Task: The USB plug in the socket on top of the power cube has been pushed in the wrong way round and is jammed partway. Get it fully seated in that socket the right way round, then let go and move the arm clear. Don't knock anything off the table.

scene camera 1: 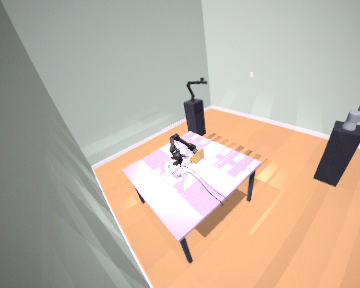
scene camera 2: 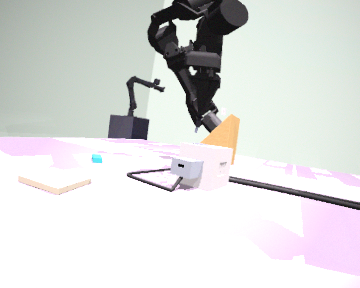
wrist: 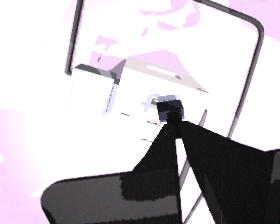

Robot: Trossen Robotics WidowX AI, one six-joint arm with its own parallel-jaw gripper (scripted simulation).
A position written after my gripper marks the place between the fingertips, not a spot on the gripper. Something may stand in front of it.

Observation:
My gripper (scene camera 2: 201, 114) carries a dark USB plug (wrist: 170, 110). I also see a flat tan slab (scene camera 2: 57, 181) and a white power cube (wrist: 130, 130).
My gripper shows as well in the wrist view (wrist: 176, 129). The wrist view misses the flat tan slab: it is out of frame.

